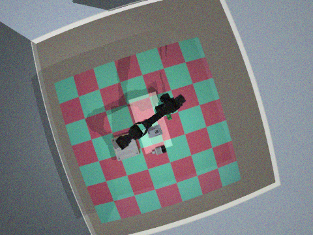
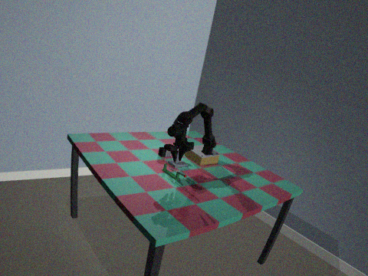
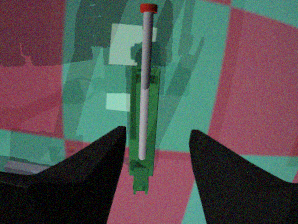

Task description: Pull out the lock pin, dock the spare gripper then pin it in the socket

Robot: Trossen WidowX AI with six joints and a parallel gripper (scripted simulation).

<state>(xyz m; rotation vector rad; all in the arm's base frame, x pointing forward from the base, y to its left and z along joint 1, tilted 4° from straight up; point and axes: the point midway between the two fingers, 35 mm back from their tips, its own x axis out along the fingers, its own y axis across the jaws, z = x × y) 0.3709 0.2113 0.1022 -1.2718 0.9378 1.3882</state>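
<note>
The cradle lies 4 cm to the right of my gripper tip and 9 cm below it. Also, from my gripper tip: spare gripper: 11 cm behind, 34 cm to the right, 8 cm below; mount: 12 cm behind, 18 cm to the right, 6 cm below.
</note>
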